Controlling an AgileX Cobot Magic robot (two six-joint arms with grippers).
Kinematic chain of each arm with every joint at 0, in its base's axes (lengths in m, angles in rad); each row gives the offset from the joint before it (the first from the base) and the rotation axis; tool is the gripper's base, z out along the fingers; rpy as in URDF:
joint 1: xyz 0 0 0.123 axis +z
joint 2: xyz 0 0 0 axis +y
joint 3: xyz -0.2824 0 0.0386 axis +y
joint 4: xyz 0.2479 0 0.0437 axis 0.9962 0 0.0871
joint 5: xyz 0 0 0 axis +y
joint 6: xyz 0.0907 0 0.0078 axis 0.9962 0 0.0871
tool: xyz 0 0 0 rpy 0 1.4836 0
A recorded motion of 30 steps. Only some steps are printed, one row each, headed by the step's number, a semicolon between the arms.
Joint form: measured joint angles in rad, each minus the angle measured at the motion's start. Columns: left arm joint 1, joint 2, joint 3, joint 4, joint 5, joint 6; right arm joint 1, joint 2, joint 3, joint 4, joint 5, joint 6.
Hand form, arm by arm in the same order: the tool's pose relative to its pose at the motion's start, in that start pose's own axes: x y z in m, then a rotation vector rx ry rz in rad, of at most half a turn. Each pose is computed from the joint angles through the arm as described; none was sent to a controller.
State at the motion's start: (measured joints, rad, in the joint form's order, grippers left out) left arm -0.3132 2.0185 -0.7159 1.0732 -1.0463 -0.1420; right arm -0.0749 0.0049 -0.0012 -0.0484 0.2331 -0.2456
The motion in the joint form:
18: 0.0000 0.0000 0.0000 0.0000 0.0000 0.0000; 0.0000 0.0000 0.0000 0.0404 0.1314 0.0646
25: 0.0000 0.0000 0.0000 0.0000 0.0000 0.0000; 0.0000 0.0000 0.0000 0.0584 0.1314 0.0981
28: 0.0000 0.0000 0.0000 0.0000 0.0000 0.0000; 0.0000 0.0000 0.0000 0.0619 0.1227 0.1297
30: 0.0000 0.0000 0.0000 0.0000 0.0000 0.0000; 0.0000 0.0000 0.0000 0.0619 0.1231 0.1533
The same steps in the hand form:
18: 0.0000 0.0000 0.0000 0.0000 0.0000 0.0000; 0.0112 0.0042 -0.0008 -0.0395 0.1259 0.1031
25: 0.0000 0.0000 0.0000 0.0000 0.0000 0.0000; 0.0111 0.0047 -0.0008 -0.0426 0.1256 0.1538
28: 0.0000 0.0000 0.0000 0.0000 0.0000 0.0000; 0.0103 0.0046 -0.0007 -0.0398 0.1176 0.1888
30: 0.0000 0.0000 0.0000 0.0000 0.0000 0.0000; 0.0103 0.0046 -0.0007 -0.0385 0.1185 0.2124

